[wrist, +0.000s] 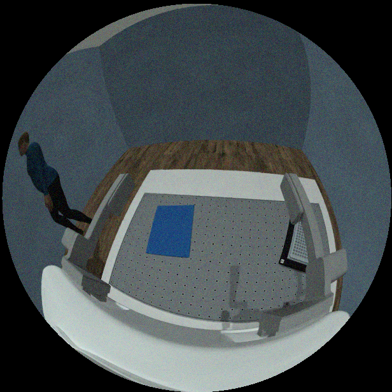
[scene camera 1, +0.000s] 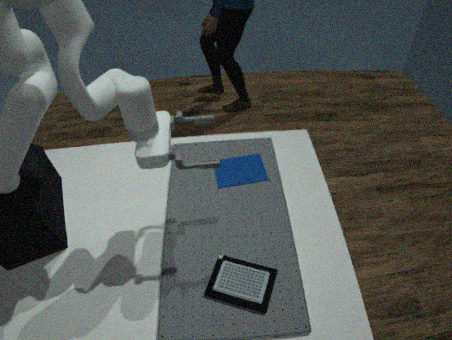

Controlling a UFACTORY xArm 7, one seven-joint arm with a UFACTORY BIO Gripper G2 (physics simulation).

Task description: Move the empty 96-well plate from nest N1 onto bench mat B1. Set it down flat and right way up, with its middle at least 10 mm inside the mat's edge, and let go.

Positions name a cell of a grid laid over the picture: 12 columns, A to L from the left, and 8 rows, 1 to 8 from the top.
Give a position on a blue bench mat B1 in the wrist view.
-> F5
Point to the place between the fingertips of my gripper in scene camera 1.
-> F4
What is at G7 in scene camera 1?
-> A clear 96-well plate.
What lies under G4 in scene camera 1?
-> A blue bench mat B1.
